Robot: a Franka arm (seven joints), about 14 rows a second.
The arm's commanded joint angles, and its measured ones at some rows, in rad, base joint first. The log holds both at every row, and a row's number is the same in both.
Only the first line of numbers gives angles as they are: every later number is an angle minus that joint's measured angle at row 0.
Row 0, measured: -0.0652 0.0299 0.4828 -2.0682 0.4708 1.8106 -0.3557
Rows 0 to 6, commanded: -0.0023 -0.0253 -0.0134 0.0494 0.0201 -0.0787 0.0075; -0.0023 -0.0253 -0.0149 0.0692 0.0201 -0.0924 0.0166; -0.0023 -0.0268 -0.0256 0.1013 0.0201 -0.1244 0.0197; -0.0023 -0.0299 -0.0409 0.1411 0.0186 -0.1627 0.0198; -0.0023 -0.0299 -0.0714 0.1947 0.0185 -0.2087 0.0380; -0.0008 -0.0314 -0.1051 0.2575 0.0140 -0.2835 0.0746; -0.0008 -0.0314 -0.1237 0.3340 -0.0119 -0.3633 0.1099
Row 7, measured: -0.0036 -0.0303 -0.0783 0.1983 -0.0008 -0.2315 0.0392
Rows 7 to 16, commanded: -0.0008 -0.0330 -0.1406 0.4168 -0.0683 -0.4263 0.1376; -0.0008 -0.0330 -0.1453 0.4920 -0.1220 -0.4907 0.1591; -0.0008 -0.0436 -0.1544 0.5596 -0.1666 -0.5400 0.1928; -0.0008 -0.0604 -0.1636 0.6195 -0.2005 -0.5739 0.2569; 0.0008 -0.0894 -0.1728 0.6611 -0.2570 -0.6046 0.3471; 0.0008 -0.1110 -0.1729 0.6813 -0.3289 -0.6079 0.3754; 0.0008 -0.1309 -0.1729 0.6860 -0.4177 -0.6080 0.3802; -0.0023 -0.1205 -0.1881 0.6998 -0.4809 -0.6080 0.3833; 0.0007 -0.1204 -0.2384 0.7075 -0.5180 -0.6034 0.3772; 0.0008 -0.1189 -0.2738 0.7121 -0.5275 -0.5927 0.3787
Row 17, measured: -0.0083 -0.1434 -0.2085 0.6837 -0.4760 -0.5939 0.3531
